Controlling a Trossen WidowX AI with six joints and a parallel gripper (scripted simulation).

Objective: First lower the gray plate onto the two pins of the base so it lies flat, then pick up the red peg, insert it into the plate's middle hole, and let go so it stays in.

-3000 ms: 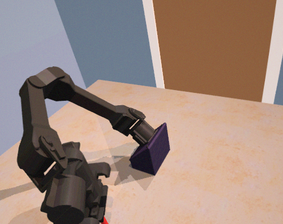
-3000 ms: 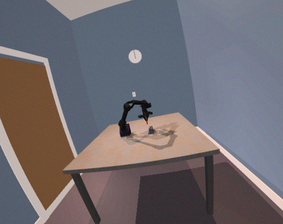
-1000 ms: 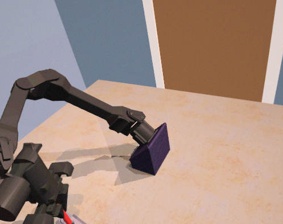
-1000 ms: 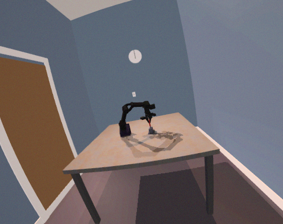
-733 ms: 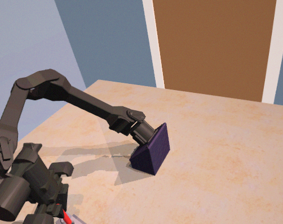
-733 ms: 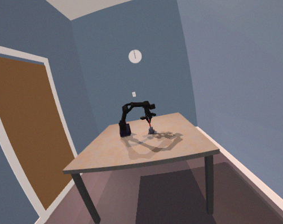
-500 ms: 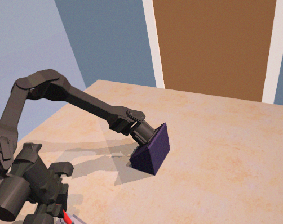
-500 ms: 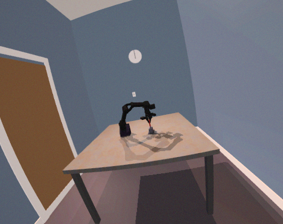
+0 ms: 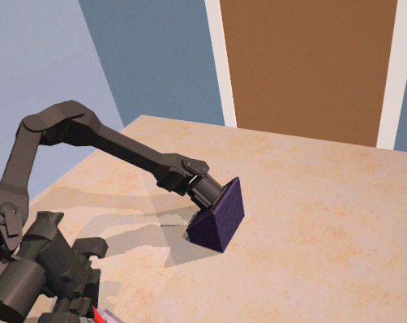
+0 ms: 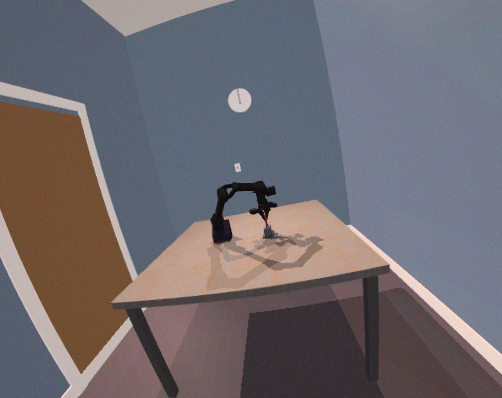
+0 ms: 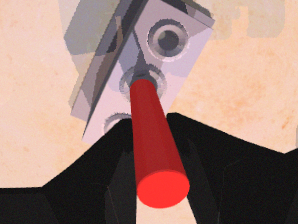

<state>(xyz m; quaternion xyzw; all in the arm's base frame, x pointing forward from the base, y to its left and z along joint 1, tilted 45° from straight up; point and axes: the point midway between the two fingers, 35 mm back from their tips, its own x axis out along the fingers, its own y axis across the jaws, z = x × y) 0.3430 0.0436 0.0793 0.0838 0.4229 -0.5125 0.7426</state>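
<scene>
Right now the gray plate is 60 mm below my gripper tip. Round my gripper tip: red peg: right at my gripper tip; base: 100 mm below.
</scene>
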